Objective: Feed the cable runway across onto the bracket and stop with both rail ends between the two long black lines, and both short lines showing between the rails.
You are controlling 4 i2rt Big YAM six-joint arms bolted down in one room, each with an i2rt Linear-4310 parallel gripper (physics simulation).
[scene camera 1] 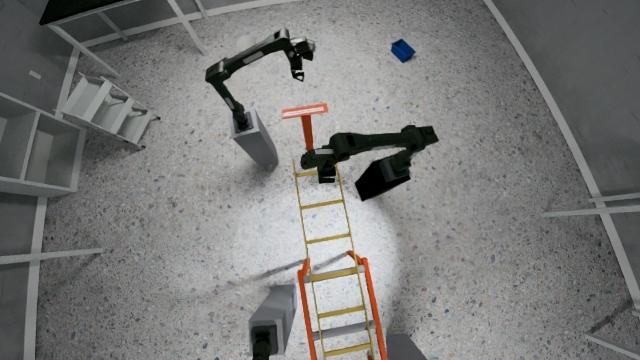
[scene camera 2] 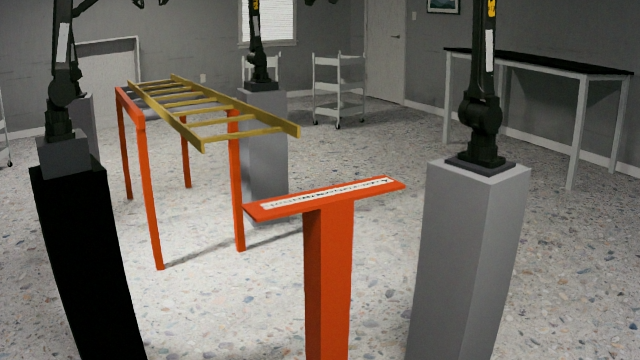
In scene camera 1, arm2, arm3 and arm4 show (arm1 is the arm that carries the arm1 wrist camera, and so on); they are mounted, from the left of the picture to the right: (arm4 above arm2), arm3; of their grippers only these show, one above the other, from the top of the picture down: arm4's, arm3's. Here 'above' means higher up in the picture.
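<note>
The yellow cable runway lies along the orange frame; its front end juts out in the air, apart from the orange bracket. A white marked strip tops the bracket; its separate lines are too small to tell apart. arm3's gripper hangs over the runway's front end; arm4's gripper is beyond the bracket. Neither opening can be told. arm2's gripper does not show in scene camera 1. In scene camera 2, fingertips show apart at top left and top centre.
A grey pedestal and a black pedestal flank the bracket. Another grey pedestal stands left of the frame. A blue bin lies on the floor at the back. White steps stand at the left.
</note>
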